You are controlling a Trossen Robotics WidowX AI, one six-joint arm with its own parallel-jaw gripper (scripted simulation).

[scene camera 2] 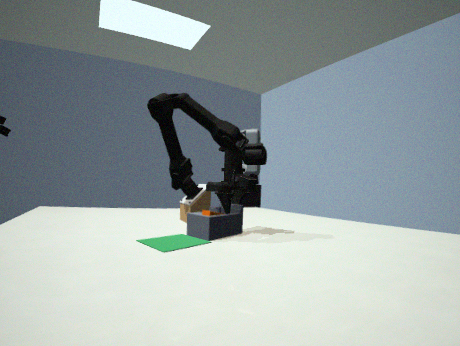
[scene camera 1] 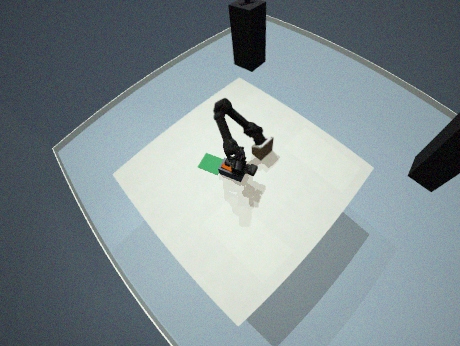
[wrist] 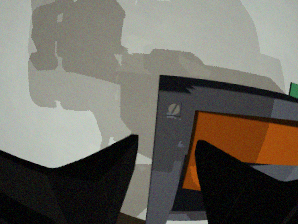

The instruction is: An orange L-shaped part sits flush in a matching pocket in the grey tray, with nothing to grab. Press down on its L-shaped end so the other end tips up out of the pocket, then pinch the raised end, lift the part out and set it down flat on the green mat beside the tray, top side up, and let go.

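Observation:
Scene camera 2 gives me a sight of my gripper (scene camera 2: 231, 214). In the wrist view I can see it too, my gripper (wrist: 167, 144).

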